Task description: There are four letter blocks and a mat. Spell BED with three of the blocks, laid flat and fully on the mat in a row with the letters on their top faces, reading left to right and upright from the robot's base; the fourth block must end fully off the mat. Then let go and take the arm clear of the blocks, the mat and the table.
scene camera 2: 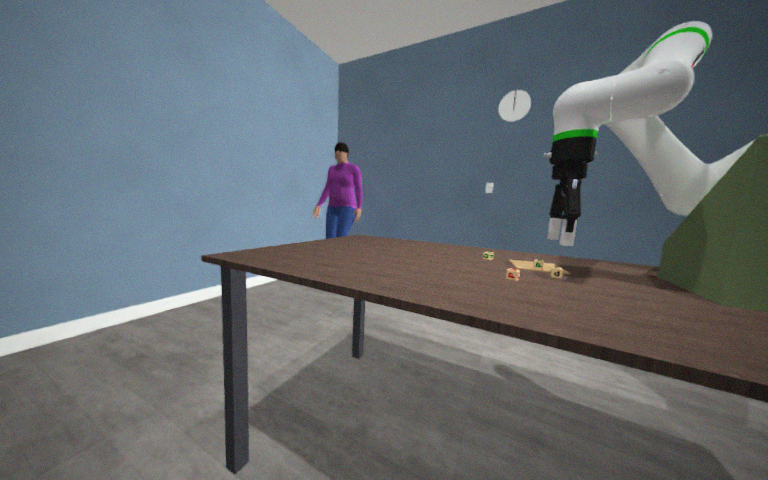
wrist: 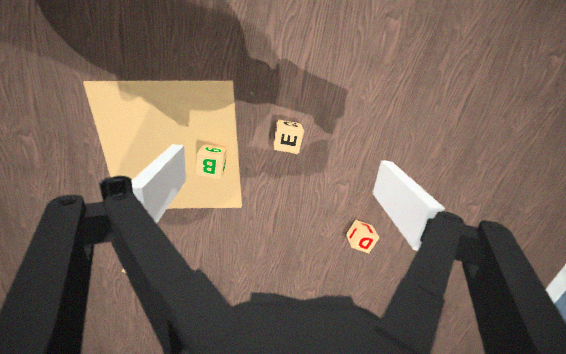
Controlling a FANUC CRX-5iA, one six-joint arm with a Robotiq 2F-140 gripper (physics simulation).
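The gripper [scene camera 2: 561, 232] [wrist: 283, 192] is open and empty, high above the table. The tan mat [scene camera 2: 519, 264] [wrist: 107, 125] lies flat. A block [scene camera 2: 538, 264] [wrist: 211, 161] with a green B stands on the mat near one edge, its letter turned sideways in the wrist view. A block [scene camera 2: 556, 272] [wrist: 288, 136] with a black E stands off the mat, right of it in the wrist view. A block [scene camera 2: 513, 273] [wrist: 363, 236] with a red D lies off the mat, turned at an angle. The fourth block [scene camera 2: 488, 255], with green marks, stands off the mat.
The dark wooden table [scene camera 2: 362, 266] [wrist: 440, 100] holds the mat and blocks. A large green shape [scene camera 2: 719, 243] stands at the right, near the arm. A person [scene camera 2: 343, 186] in a purple top stands beyond the table. Arm shadows cross part of the mat.
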